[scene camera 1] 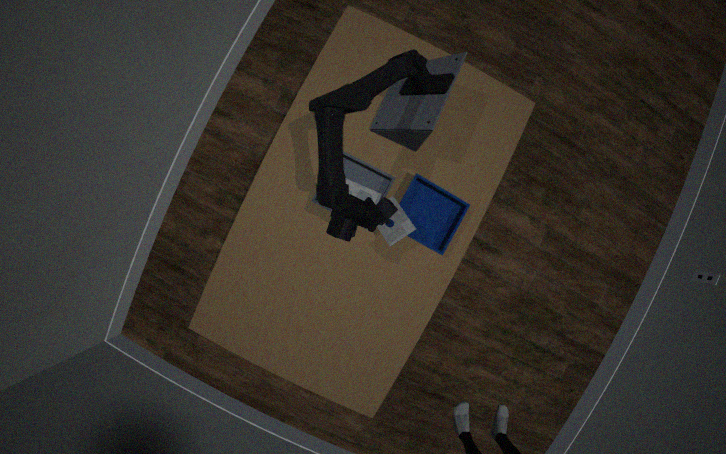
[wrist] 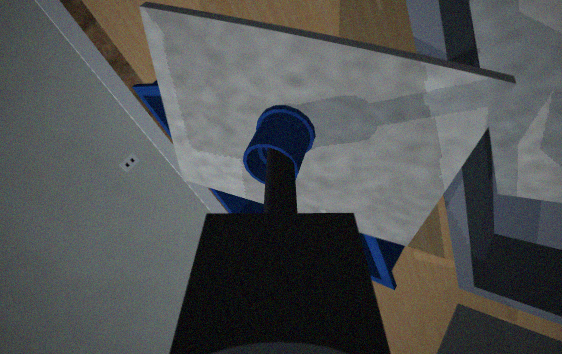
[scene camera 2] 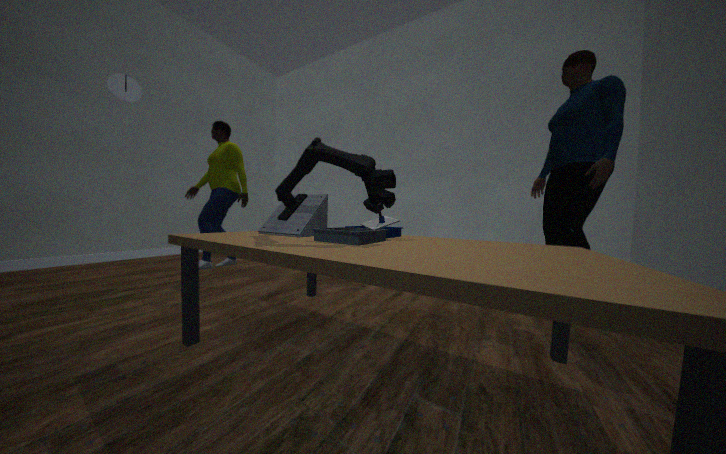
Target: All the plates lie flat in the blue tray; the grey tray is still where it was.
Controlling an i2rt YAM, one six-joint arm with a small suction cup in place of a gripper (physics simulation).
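Places are measured from the arm's base along level axes (x ahead, y left, z up), in millimetres.
Where they show: hand, its tool point: [scene camera 1: 392, 224] [wrist: 280, 127] [scene camera 2: 382, 222]; arm's base, origin of its link: [scene camera 1: 425, 86] [scene camera 2: 293, 207].
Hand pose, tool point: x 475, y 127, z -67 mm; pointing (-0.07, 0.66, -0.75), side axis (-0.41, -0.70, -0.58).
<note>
Things, the pixels of their centre, and the offset from my tool point. Level surfaces: height alone.
- light grey square plate, middle of its body: [wrist: 297, 142] [scene camera 1: 391, 220] [scene camera 2: 380, 222] 8 mm right, 9 mm back, 1 mm up
- blue tray, middle of its body: [wrist: 271, 166] [scene camera 1: 427, 214] [scene camera 2: 375, 231] 115 mm left, 101 mm back, 52 mm down
- grey tray, middle of its body: [scene camera 1: 353, 190] [scene camera 2: 351, 234] 188 mm right, 50 mm back, 52 mm down
- Light plate material, middle of its body: [scene camera 1: 358, 199] 155 mm right, 26 mm back, 60 mm down
- wooden table, height of its surface: 77 mm down
My suction cup [scene camera 1: 389, 223] [scene camera 2: 381, 218] [wrist: 285, 132], a small blue cup, is on the upper face of a light grey square plate [scene camera 1: 400, 231] [scene camera 2: 373, 224] [wrist: 220, 95] and holds it tilted in the air. The plate hangs between the two trays and overlaps the near-left side of the blue tray [scene camera 1: 436, 211] [scene camera 2: 396, 232] [wrist: 381, 267] in the top view. The grey tray [scene camera 1: 374, 177] [scene camera 2: 342, 236] [wrist: 466, 260] stands left of the blue one, partly hidden under my arm. Light plate material [scene camera 1: 361, 191] [wrist: 515, 120] lies in it; how many plates is hidden.
My arm is mounted on a grey wedge-shaped stand [scene camera 1: 401, 112] [scene camera 2: 305, 216] near one end of the wooden table [scene camera 1: 299, 299] [scene camera 2: 481, 262]. A person in yellow [scene camera 2: 225, 165] and a person in blue [scene camera 2: 586, 123] stand beyond the table.
</note>
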